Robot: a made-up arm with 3 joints. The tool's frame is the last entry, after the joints.
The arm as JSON. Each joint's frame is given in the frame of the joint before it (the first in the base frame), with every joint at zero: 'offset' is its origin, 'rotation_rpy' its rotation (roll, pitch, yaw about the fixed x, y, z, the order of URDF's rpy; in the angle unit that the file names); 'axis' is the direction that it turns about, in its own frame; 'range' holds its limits. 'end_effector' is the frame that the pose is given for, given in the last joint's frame.
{
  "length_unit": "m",
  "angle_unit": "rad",
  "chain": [
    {
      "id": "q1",
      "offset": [
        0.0,
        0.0,
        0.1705
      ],
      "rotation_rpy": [
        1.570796,
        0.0,
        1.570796
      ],
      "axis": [
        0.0,
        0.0,
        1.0
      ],
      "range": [
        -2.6,
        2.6
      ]
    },
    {
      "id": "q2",
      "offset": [
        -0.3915,
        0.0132,
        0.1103
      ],
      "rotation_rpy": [
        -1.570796,
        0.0,
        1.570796
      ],
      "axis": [
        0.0,
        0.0,
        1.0
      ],
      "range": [
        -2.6,
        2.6
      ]
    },
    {
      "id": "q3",
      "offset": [
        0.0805,
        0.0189,
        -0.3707
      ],
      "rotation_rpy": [
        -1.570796,
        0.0,
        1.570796
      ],
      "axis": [
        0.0,
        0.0,
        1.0
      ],
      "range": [
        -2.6,
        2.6
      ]
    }
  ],
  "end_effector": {
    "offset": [
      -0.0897,
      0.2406,
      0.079
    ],
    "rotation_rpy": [
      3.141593,
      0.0,
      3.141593
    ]
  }
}
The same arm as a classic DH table. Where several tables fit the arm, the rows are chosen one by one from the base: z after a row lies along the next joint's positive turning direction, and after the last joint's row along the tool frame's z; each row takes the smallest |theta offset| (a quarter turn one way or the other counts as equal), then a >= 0, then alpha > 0; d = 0 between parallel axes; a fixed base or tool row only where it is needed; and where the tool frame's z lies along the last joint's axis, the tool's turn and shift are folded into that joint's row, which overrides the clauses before.
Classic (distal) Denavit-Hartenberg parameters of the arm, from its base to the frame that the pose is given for. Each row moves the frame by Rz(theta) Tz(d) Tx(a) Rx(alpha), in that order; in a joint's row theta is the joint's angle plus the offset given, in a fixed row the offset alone. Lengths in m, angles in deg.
base (fixed): d 0.1705  theta offset 90  a 0  alpha 90
q1: d 0.1103  theta offset 90  a 0.0132  alpha -90
q2: d 0.0208  theta offset 90  a 0.0189  alpha -90
q3: d 0  theta offset -69.55  a -0.2568  alpha 180
tool (fixed): d 0.0015  theta offset 110.45  a 0  alpha 0
Joint limits (deg, base to tool): -148.97..148.97 -148.97..148.97 -148.97..148.97

